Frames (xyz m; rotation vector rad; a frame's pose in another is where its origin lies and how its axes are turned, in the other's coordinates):
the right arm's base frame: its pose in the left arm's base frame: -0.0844 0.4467 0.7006 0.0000 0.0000 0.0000
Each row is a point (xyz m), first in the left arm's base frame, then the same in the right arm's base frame.
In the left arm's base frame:
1: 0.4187 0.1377 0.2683
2: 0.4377 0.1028 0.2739
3: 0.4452 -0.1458 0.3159
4: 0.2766 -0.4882 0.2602
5: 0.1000 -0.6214 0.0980
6: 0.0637 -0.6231 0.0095
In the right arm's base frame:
1: 0.5031 -0.3090 -0.4323
2: 0.5221 -0.3439 -0.4267
3: 0.5296 -0.5925 -0.3847
4: 0.3610 -0.9349 -0.4404
5: 0.1844 -1.0681 -0.6026
6: 0.1481 -1.0698 -0.6911

